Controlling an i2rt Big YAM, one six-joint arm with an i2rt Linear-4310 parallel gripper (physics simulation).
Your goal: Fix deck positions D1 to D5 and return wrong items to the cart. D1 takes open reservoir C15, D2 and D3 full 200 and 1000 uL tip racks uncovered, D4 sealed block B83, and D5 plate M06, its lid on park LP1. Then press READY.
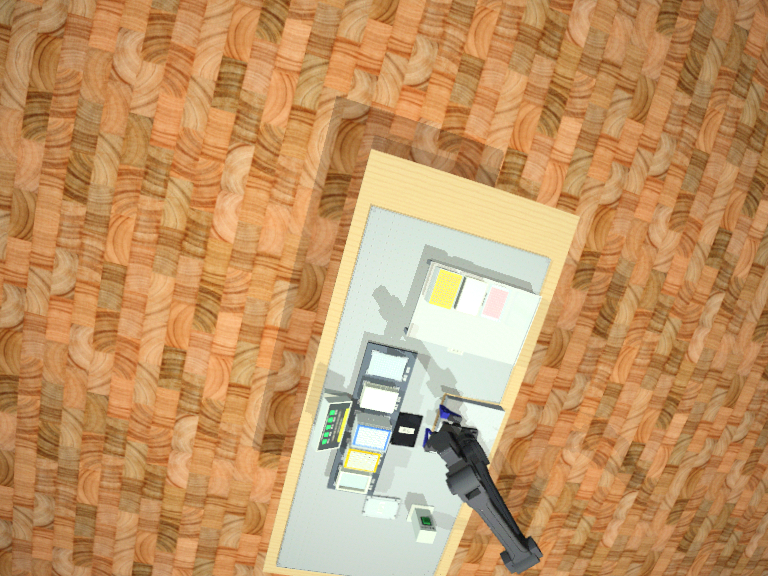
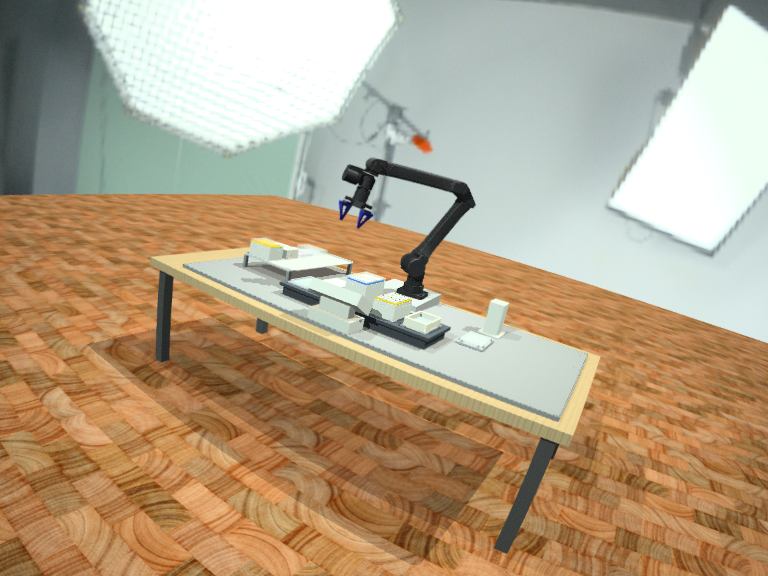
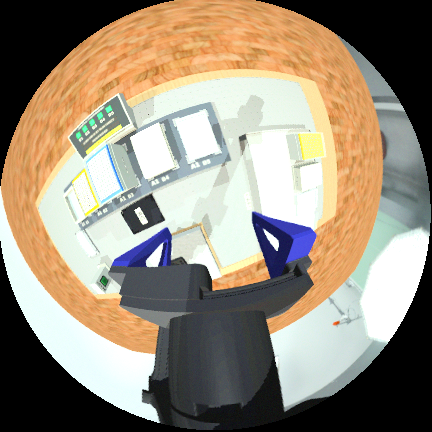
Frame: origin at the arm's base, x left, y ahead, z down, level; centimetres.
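Seen in the pictures: gripper, fingertip midpoint: [image 1: 434, 416] [image 2: 349, 224] [image 3: 209, 223]; arm's base at its link origin: [image 1: 464, 440] [image 2: 412, 294].
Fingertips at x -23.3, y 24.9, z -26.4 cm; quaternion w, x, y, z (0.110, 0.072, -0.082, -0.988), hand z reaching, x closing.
Observation:
Offsets run from my fingertips to a thing's top centre. "spot": to the spot under its first point.
My gripper [image 1: 436, 424] [image 2: 349, 223] [image 3: 209, 223] is open and empty, high above the table between deck and cart. On the deck stand a pale open reservoir {dx +43.8, dy +17.9, dz +21.4 cm} [image 1: 353, 481] [image 2: 422, 320] at D1, a yellow-rimmed tip rack {dx +31.4, dy +16.8, dz +18.1 cm} [image 1: 362, 460] [image 2: 393, 303] [image 3: 85, 192] at D2, a taller blue-rimmed rack {dx +19.2, dy +15.7, dz +14.2 cm} [image 1: 371, 437] [image 3: 104, 173] at D3, a white-topped block {dx +6.7, dy +14.6, dz +20.4 cm} [image 1: 379, 399] [image 3: 155, 150] at D4 and a pale plate {dx -5.6, dy +13.5, dz +23.1 cm} [image 1: 387, 364] [image 3: 197, 135] at D5. The cart {dx -29.8, dy -15.1, dz +22.7 cm} [image 1: 468, 331] [image 3: 267, 170] holds a yellow-topped box {dx -38.5, dy +0.2, dz +16.2 cm} [image 1: 446, 288] [image 2: 266, 248] [image 3: 311, 146], a white item {dx -37.2, dy -10.5, dz +19.1 cm} [image 1: 471, 295] [image 3: 307, 176] and a pink-topped item {dx -35.9, dy -21.2, dz +21.6 cm} [image 1: 496, 302]. Item codes are unreadable.
A display panel {spot: dx +17.5, dy +29.5, dz +17.8 cm} [image 1: 334, 425] [image 3: 102, 125] with green lamps stands behind the deck. A black pad {spot: dx +22.1, dy -0.3, dz +28.4 cm} [image 1: 406, 429] [image 3: 143, 214] lies before D3. A flat pale piece {dx +60.5, dy +3.0, dz +27.5 cm} [image 1: 380, 507] [image 2: 474, 340] lies beyond D1, near a white stand [image 2: 495, 318] with a green button {dx +59.9, dy -15.3, dz +19.8 cm} [image 1: 425, 520] [image 3: 103, 281].

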